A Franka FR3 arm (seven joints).
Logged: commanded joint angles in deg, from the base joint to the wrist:
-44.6 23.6 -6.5 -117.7 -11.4 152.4 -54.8
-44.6 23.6 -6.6 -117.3 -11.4 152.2 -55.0
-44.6 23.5 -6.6 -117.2 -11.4 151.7 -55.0
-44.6 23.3 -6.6 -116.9 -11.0 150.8 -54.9
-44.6 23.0 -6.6 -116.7 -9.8 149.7 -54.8
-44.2 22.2 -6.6 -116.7 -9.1 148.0 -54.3
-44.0 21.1 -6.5 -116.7 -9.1 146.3 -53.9
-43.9 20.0 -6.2 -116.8 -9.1 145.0 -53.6
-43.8 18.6 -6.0 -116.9 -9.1 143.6 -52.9
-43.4 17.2 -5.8 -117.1 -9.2 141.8 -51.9
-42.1 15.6 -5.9 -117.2 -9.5 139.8 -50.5
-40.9 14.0 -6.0 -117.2 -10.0 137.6 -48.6
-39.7 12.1 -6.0 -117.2 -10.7 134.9 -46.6
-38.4 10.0 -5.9 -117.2 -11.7 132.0 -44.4
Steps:
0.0 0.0 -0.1 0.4 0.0 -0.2 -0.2
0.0 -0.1 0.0 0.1 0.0 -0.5 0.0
0.0 -0.2 0.0 0.3 0.4 -0.9 0.1
0.0 -0.3 0.0 0.2 1.2 -1.1 0.1
0.4 -0.8 0.0 0.0 0.7 -1.7 0.5
0.2 -1.1 0.1 0.0 0.0 -1.7 0.4
0.1 -1.1 0.3 -0.1 0.0 -1.3 0.3
0.1 -1.4 0.2 -0.1 0.0 -1.4 0.7
0.4 -1.4 0.2 -0.2 -0.1 -1.8 1.0
1.3 -1.6 -0.1 -0.1 -0.3 -2.0 1.4
1.2 -1.6 -0.1 0.0 -0.5 -2.2 1.9
1.2 -1.9 0.0 0.0 -0.7 -2.7 2.0
1.3 -2.1 0.1 0.0 -1.0 -2.9 2.2

